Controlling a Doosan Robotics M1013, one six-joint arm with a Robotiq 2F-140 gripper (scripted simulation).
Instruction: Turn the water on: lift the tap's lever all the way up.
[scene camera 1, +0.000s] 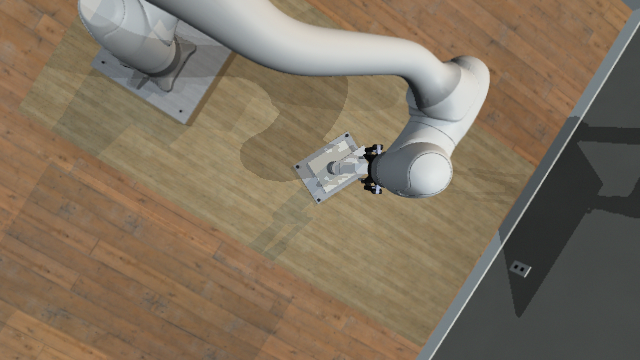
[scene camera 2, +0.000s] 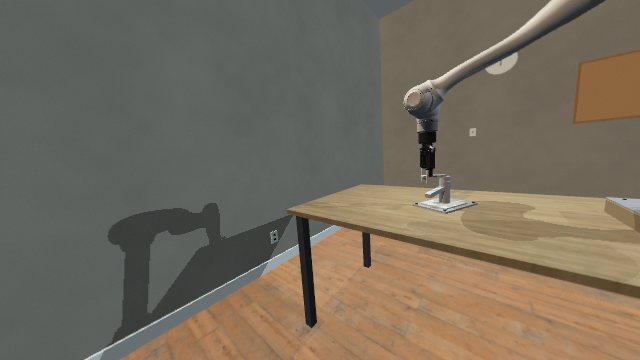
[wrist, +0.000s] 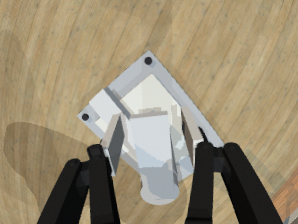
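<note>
You can see a grey tap (scene camera 1: 321, 166) (wrist: 149, 95), and there's the gripper as well (wrist: 151, 122).
</note>
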